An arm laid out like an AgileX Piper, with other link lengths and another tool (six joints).
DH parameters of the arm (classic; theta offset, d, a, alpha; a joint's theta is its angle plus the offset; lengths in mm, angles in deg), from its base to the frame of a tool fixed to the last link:
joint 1: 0 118.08 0 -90
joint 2: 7.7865 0 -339.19 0
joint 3: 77.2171 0 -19.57 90
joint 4: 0 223.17 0 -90
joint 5: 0 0 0 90
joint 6: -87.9 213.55 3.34 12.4
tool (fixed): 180 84.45 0 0
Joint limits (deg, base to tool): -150..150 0..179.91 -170..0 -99.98..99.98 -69.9..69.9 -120..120
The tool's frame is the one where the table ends.
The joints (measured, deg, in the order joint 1, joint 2, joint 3, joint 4, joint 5, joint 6), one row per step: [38.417 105.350 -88.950 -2.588 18.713 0.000]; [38.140 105.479 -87.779 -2.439 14.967 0.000]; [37.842 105.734 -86.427 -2.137 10.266 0.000]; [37.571 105.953 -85.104 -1.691 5.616 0.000]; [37.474 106.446 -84.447 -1.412 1.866 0.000]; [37.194 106.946 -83.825 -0.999 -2.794 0.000]
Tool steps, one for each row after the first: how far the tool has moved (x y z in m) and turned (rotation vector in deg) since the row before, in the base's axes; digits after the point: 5 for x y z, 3 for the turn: [0.00554 0.00181 0.00605 1.654 -1.806 -0.147]; [0.00646 0.00242 0.00792 2.168 -2.228 -0.186]; [0.00558 0.00175 0.00865 2.272 -2.169 -0.237]; [0.00480 0.00299 0.00727 1.818 -1.881 -0.078]; [0.00649 0.00142 0.01226 2.481 -2.556 -0.311]
